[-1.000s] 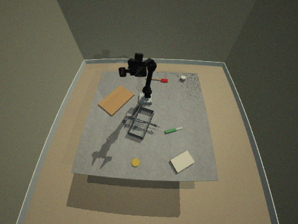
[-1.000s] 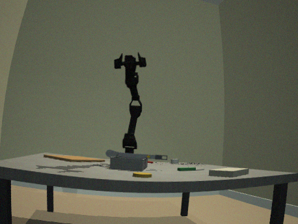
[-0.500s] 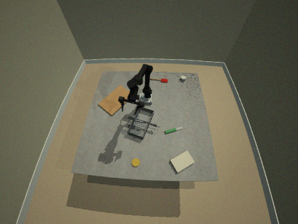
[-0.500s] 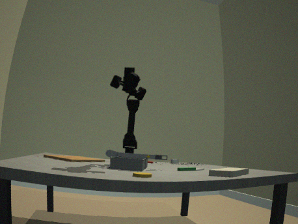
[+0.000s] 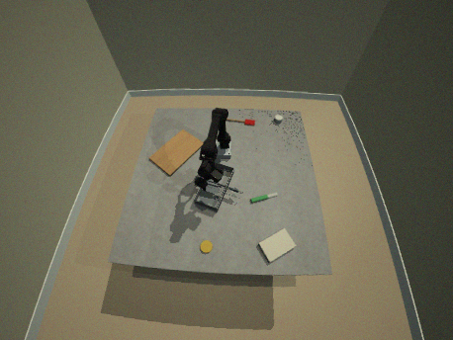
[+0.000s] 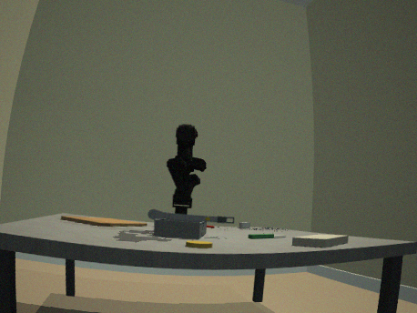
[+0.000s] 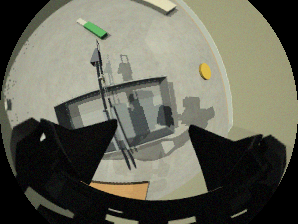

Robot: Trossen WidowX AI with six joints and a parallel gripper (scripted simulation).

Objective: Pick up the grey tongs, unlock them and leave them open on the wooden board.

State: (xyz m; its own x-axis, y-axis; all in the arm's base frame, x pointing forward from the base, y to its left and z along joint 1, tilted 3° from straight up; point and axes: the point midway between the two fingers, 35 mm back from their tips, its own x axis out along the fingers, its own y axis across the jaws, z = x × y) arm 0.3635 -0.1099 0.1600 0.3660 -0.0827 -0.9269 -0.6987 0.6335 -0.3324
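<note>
The dark roasting tin lies 120 mm below my gripper tip, 70 mm behind it and 30 mm to the left of it. The rest, counted from my gripper tip: cream block 360 mm to the left, 350 mm ahead, 140 mm below; then wooden board 390 mm behind, 240 mm to the right, 140 mm below; then yellow disc 310 mm ahead, 140 mm below, 50 mm to the right.
</note>
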